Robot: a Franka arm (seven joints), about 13 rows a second.
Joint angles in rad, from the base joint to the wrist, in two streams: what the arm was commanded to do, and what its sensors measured. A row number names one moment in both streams.
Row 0, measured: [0.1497, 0.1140, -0.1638, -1.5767, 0.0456, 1.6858, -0.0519]
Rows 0 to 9, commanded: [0.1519, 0.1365, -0.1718, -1.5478, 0.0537, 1.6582, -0.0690]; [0.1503, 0.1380, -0.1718, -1.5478, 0.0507, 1.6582, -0.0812]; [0.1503, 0.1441, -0.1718, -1.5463, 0.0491, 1.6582, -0.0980]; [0.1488, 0.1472, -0.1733, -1.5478, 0.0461, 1.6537, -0.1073]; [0.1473, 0.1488, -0.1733, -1.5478, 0.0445, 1.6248, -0.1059]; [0.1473, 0.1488, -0.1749, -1.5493, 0.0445, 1.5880, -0.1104]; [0.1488, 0.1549, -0.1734, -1.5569, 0.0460, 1.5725, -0.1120]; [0.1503, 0.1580, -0.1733, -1.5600, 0.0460, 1.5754, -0.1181]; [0.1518, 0.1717, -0.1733, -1.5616, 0.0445, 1.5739, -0.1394]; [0.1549, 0.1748, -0.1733, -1.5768, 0.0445, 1.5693, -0.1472]
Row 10, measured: [0.1482, 0.1561, -0.1686, -1.5792, 0.0448, 1.5941, -0.1149]
